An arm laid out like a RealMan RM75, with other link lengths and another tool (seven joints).
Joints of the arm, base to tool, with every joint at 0 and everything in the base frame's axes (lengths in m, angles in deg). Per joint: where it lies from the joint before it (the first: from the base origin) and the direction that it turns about. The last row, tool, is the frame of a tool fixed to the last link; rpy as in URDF.
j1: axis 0 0 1 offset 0.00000 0.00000 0.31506
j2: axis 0 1 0 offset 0.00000 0.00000 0.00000
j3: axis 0 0 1 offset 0.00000 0.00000 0.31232
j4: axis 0 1 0 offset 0.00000 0.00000 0.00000
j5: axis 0 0 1 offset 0.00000 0.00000 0.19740
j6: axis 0 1 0 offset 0.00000 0.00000 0.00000
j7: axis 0 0 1 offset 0.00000 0.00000 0.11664
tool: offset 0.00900 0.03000 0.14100 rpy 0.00 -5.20 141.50
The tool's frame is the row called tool.
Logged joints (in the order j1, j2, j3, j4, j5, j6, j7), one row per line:
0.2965 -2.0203 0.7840 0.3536 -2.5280 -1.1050 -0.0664
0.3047 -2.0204 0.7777 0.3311 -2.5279 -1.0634 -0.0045
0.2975 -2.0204 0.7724 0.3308 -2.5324 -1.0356 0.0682
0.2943 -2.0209 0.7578 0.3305 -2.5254 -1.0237 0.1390
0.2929 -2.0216 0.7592 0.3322 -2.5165 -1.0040 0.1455
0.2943 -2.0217 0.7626 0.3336 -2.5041 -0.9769 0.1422
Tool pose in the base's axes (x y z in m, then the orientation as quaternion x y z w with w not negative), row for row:
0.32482 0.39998 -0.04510 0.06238 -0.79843 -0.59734 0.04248
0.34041 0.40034 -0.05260 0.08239 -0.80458 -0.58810 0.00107
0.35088 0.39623 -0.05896 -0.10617 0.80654 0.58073 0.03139
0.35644 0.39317 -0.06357 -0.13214 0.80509 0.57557 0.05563
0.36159 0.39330 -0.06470 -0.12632 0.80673 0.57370 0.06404
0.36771 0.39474 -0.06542 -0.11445 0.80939 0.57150 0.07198
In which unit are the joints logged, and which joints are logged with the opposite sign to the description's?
The joints are logged in radians. Opposite sign: j2, j7.
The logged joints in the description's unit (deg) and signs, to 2 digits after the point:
16.99 115.75 44.92 20.26 -144.84 -63.31 3.80
17.46 115.76 44.56 18.97 -144.84 -60.93 0.26
17.05 115.76 44.26 18.95 -145.10 -59.34 -3.91
16.86 115.79 43.42 18.94 -144.69 -58.65 -7.96
16.78 115.83 43.50 19.03 -144.18 -57.52 -8.34
16.86 115.83 43.69 19.11 -143.47 -55.97 -8.15

